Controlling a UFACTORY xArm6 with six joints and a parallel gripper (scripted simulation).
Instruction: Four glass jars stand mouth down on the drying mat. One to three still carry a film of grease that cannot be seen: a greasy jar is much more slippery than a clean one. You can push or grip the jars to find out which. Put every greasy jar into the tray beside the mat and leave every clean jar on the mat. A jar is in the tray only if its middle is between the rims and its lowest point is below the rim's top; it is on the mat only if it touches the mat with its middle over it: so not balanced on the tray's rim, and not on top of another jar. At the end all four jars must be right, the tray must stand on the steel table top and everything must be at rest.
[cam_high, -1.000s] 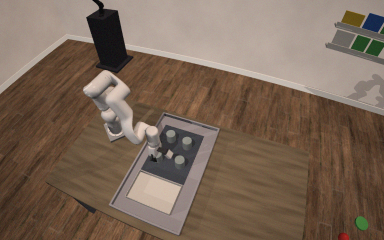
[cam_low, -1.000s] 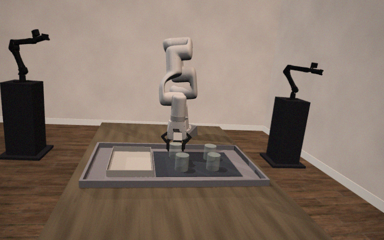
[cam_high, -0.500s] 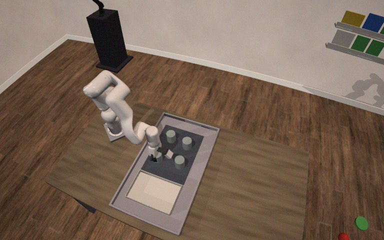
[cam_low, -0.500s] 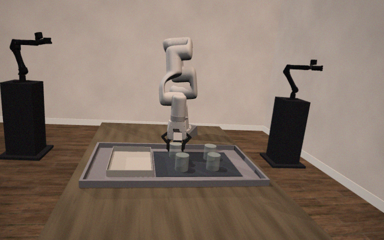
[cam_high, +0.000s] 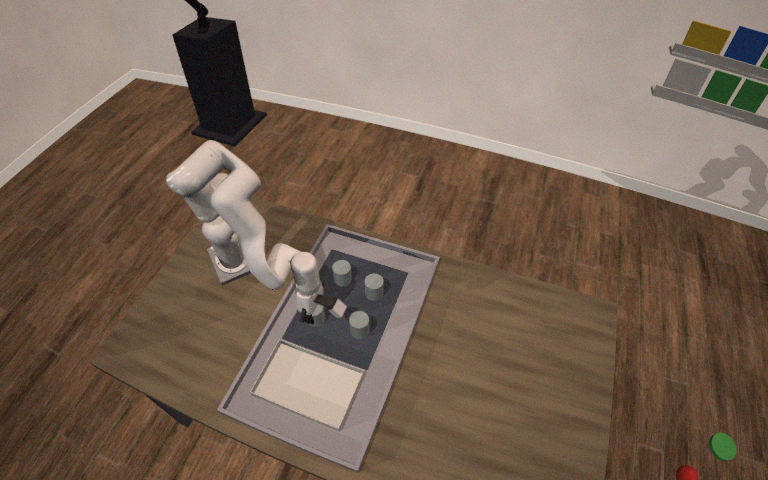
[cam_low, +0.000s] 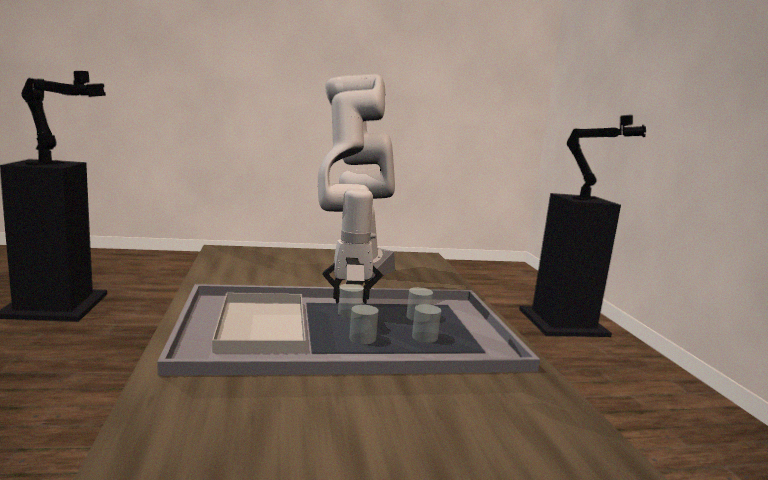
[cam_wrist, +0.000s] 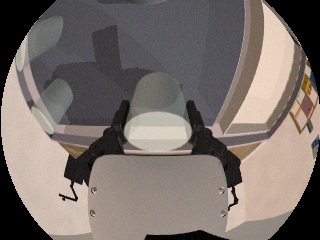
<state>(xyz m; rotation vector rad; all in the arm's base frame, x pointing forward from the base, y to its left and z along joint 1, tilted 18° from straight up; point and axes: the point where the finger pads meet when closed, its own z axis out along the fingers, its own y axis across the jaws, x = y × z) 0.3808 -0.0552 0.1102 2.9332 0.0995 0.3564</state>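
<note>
Right now the cream tray is 22 cm to the right of my hand, 9 cm ahead of it and 4 cm below it. From my hand the other things lie so: steel table top 10 cm ahead, 5 cm below, 1 cm to the right; then dark drying mat 10 cm to the left, 8 cm ahead, 5 cm below.
</note>
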